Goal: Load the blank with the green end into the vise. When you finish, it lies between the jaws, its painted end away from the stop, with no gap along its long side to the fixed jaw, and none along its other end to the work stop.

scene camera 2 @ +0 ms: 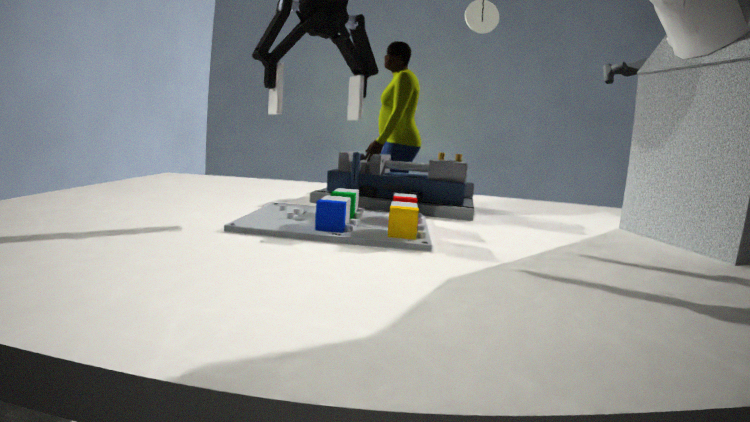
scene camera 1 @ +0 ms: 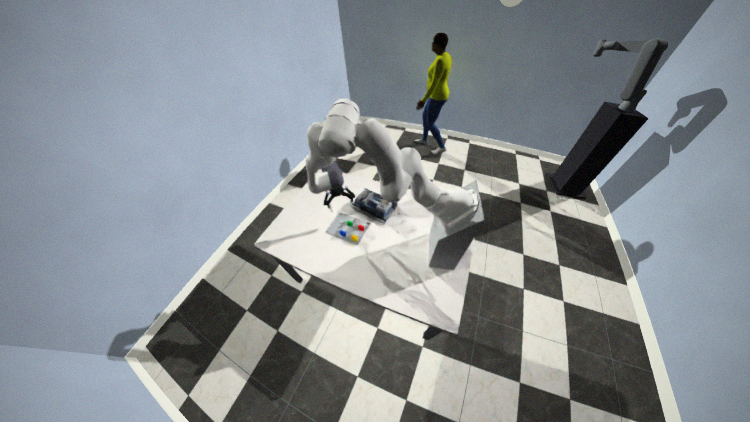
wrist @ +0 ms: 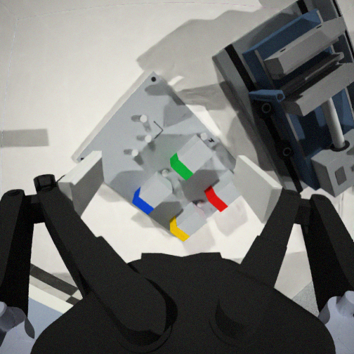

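The blank with the green end (scene camera 1: 349, 223) (scene camera 2: 353, 202) (wrist: 194, 154) lies on the grey plate (scene camera 1: 332, 230) (scene camera 2: 262, 220) (wrist: 110, 150). In the wrist view its green end points lower left. The vise (scene camera 1: 375, 205) (scene camera 2: 409, 186) (wrist: 311, 167) stands beside the plate. In the wrist view, the fixed jaw (wrist: 302, 47) and the screw-driven jaw (wrist: 320, 92) stand apart with no blank seen between them; a blue bracket, seemingly the work stop (wrist: 267, 95), is at their near end. My gripper (scene camera 1: 339, 199) (scene camera 2: 314, 112) (wrist: 169, 167) is open and empty, well above the table.
Blue (scene camera 1: 342, 233) (scene camera 2: 331, 215) (wrist: 156, 190), red (scene camera 1: 361, 227) (scene camera 2: 404, 197) (wrist: 224, 194) and yellow (scene camera 1: 355, 238) (scene camera 2: 402, 223) (wrist: 191, 218) blanks sit close to the green one, with short pins around. A person (scene camera 1: 438, 78) (scene camera 2: 402, 104) stands behind the table.
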